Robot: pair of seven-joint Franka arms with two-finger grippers.
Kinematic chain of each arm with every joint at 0, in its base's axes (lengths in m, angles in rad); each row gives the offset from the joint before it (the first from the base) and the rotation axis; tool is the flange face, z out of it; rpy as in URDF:
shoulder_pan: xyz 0 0 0.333 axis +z
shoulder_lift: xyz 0 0 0 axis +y
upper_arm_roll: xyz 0 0 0.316 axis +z
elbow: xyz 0.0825 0 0 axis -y
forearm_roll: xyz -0.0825 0 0.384 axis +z
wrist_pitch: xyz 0 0 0 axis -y
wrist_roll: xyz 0.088 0 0 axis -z
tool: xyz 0 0 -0.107 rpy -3.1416 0 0
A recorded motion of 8 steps. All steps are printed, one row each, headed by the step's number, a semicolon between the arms.
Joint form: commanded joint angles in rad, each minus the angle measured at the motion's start. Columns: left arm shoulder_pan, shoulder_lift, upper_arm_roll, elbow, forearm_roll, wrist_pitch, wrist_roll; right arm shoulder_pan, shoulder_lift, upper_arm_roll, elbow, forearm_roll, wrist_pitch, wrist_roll.
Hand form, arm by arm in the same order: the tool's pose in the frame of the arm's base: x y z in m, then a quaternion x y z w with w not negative. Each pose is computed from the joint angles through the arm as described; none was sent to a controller.
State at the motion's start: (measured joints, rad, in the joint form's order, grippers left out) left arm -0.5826 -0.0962 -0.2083 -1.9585 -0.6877 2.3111 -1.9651; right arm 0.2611 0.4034 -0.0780 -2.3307 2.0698 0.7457 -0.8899
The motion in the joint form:
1: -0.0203 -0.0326 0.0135 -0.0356 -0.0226 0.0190 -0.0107; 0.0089 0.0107 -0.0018 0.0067 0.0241 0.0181 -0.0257
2: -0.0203 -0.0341 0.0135 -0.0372 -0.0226 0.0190 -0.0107; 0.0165 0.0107 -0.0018 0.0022 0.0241 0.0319 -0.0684
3: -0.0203 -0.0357 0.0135 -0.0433 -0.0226 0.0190 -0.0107; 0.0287 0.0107 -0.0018 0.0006 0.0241 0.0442 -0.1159
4: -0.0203 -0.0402 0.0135 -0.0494 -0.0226 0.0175 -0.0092; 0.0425 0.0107 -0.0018 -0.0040 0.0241 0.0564 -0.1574
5: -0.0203 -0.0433 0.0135 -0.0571 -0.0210 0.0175 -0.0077; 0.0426 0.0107 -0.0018 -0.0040 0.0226 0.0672 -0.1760
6: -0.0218 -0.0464 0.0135 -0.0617 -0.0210 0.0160 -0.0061; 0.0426 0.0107 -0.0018 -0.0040 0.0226 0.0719 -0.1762
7: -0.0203 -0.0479 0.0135 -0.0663 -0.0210 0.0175 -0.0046; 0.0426 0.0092 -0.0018 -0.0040 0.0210 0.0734 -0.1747
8: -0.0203 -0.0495 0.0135 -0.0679 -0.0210 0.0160 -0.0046; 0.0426 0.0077 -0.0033 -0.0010 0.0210 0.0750 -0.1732
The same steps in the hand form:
1: 0.3803 -0.4128 0.5705 0.66551 0.65306 -0.24418 0.26642; 0.4535 0.2112 0.3072 -0.33106 -0.01587 0.09021 0.93915
2: 0.3799 -0.4125 0.5705 0.66555 0.65309 -0.24404 0.26637; 0.4515 0.2147 0.3042 -0.33642 -0.01875 0.07295 0.93869
3: 0.3793 -0.4119 0.5682 0.66560 0.65396 -0.24387 0.26427; 0.4491 0.2203 0.3022 -0.34089 -0.02523 0.05536 0.93813
4: 0.3779 -0.4109 0.5673 0.66646 0.65371 -0.24351 0.26304; 0.4454 0.2264 0.2994 -0.34555 -0.02986 0.04187 0.93699
5: 0.3769 -0.4099 0.5650 0.66746 0.65394 -0.24235 0.26101; 0.4458 0.2267 0.2979 -0.35002 -0.03107 0.03278 0.93565
6: 0.3753 -0.4097 0.5642 0.66880 0.65312 -0.24230 0.25966; 0.4461 0.2268 0.2973 -0.35197 -0.03011 0.03222 0.93497
7: 0.3756 -0.4086 0.5628 0.66859 0.65381 -0.24151 0.25923; 0.4460 0.2269 0.2978 -0.35270 -0.03050 0.03320 0.93465
8: 0.3750 -0.4083 0.5627 0.66888 0.65373 -0.24161 0.25856; 0.4473 0.2265 0.2991 -0.35322 -0.03180 0.03234 0.93444

